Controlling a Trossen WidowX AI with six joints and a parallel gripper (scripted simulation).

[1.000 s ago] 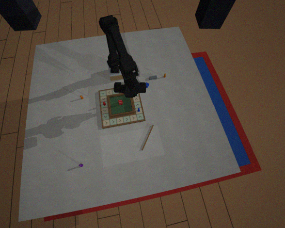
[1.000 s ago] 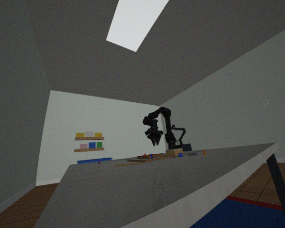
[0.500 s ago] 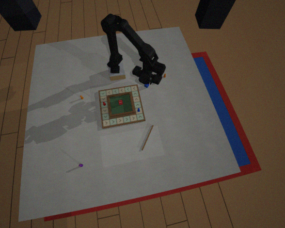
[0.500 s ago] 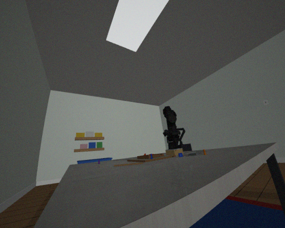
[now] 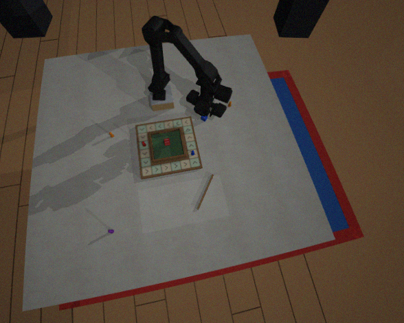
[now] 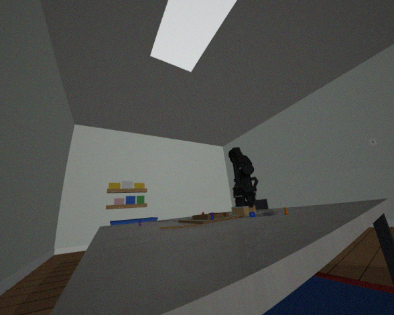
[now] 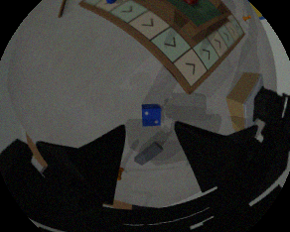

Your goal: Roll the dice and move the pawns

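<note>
Now: the red pawn 300 mm to the right of my gripper tip, 150 mm ahead of it and 20 mm below it. The rest, counted from my gripper tip: grey block: 70 mm behind, 50 mm to the left, 40 mm below; green tray: 190 mm to the right, 150 mm ahead, 40 mm below; blue pawn: 200 mm ahead, 70 mm to the right, 20 mm below.
</note>
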